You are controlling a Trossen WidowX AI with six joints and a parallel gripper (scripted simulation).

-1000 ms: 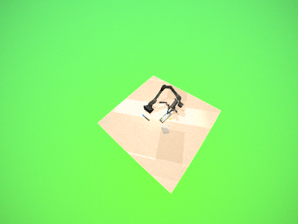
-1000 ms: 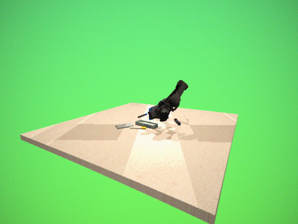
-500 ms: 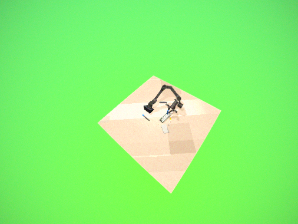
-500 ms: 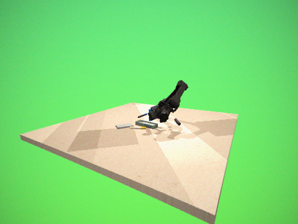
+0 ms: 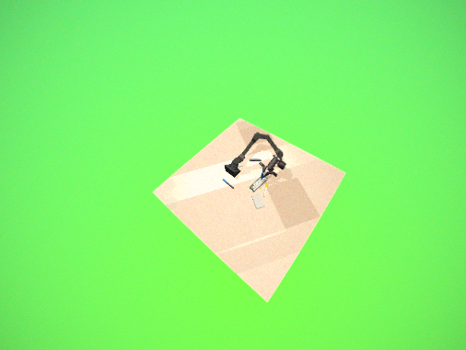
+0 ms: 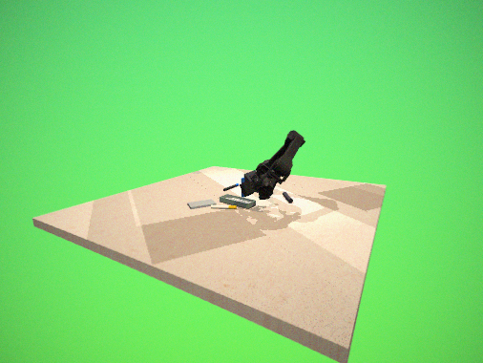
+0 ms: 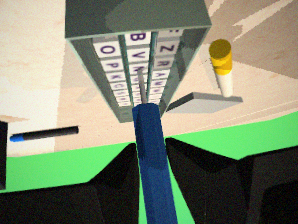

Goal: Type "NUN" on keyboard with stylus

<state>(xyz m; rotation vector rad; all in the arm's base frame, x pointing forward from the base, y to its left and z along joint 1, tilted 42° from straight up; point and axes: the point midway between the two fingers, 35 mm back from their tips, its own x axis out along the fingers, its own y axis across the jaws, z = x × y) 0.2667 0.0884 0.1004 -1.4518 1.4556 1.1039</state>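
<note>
The white marker lies 80 mm ahead of my gripper tip, 40 mm to the right of it and 60 mm below it. Also, from my gripper tip: grey stylus tip (50 mm below); then flat grey block (110 mm ahead, 170 mm to the right, 70 mm below); then blue stylus (10 mm below).
</note>
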